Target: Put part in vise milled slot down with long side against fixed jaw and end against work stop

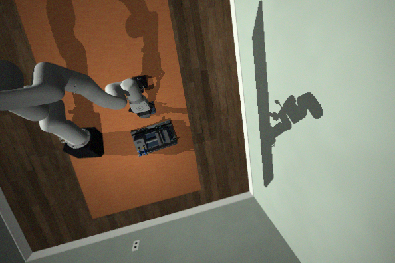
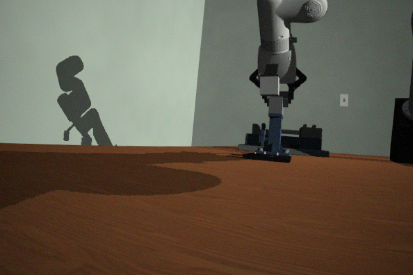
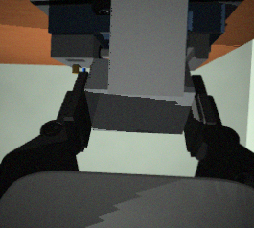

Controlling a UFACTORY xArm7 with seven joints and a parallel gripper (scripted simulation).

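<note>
The blue upright lies 11 cm below my hand and 1 cm to the right of it. From my hand the other things lie so: grey jaw 22 cm to the right, 9 cm below, 4 cm ahead; grey part 1 cm to the right, 1 cm below; work stop 17 cm to the right, 8 cm below, 7 cm ahead.
</note>
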